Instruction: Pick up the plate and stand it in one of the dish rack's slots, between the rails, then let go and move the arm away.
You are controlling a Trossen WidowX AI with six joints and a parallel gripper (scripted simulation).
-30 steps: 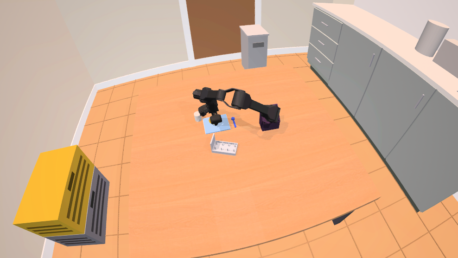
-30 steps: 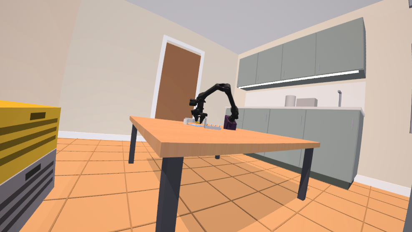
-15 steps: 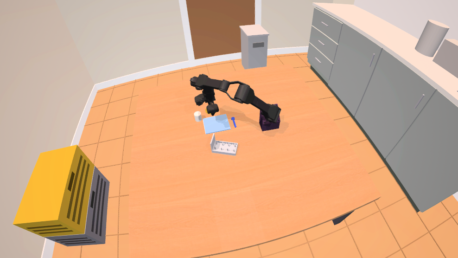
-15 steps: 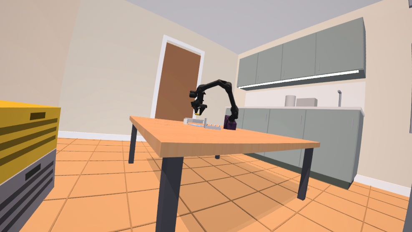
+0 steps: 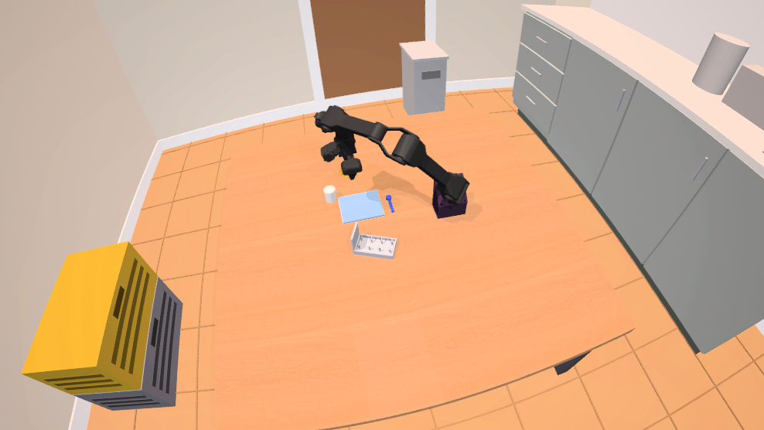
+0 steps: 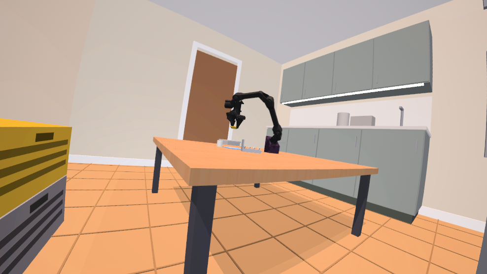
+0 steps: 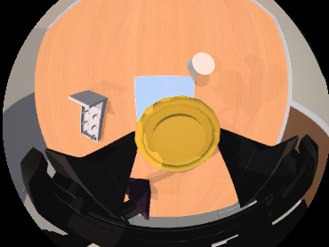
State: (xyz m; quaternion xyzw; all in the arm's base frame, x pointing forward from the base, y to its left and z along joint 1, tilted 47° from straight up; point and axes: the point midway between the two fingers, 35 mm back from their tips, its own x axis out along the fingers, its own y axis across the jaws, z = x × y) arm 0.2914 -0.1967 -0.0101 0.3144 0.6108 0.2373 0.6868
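Right now the grey dish rack is 21 cm to the left of my gripper tip, 13 cm below it and 1 cm behind it. Round my gripper tip: white cup: 13 cm below, 8 cm ahead, 7 cm to the right; then yellow plate: 1 cm above; then light blue mat: 16 cm below, 2 cm to the left, 2 cm behind.
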